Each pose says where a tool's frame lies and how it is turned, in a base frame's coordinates. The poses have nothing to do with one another.
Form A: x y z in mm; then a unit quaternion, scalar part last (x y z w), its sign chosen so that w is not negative.
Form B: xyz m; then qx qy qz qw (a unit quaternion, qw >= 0). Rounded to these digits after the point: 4 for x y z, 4 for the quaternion.
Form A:
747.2 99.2 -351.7 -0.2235 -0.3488 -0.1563 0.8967
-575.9 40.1 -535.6 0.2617 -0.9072 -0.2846 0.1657
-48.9 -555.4 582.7 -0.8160 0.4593 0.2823 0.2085
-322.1 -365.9 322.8 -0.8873 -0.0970 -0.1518 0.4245
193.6 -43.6 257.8 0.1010 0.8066 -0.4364 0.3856
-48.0 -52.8 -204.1 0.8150 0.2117 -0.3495 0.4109
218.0 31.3 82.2 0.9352 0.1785 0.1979 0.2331
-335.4 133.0 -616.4 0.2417 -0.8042 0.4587 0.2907
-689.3 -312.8 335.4 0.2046 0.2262 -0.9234 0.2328
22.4 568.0 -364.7 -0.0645 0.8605 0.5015 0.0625
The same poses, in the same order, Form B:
0.7472 0.0992 -0.3517 -0.2235 -0.3488 -0.1563 0.8967
-0.5759 0.0401 -0.5356 0.2617 -0.9072 -0.2846 0.1657
-0.0489 -0.5554 0.5827 -0.8160 0.4593 0.2823 0.2085
-0.3221 -0.3659 0.3228 -0.8873 -0.0970 -0.1518 0.4245
0.1936 -0.0436 0.2578 0.1010 0.8066 -0.4364 0.3856
-0.0480 -0.0528 -0.2041 0.8150 0.2117 -0.3495 0.4109
0.2180 0.0313 0.0822 0.9352 0.1785 0.1979 0.2331
-0.3354 0.1330 -0.6164 0.2417 -0.8042 0.4587 0.2907
-0.6893 -0.3128 0.3354 0.2046 0.2262 -0.9234 0.2328
0.0224 0.5680 -0.3647 -0.0645 0.8605 0.5015 0.0625

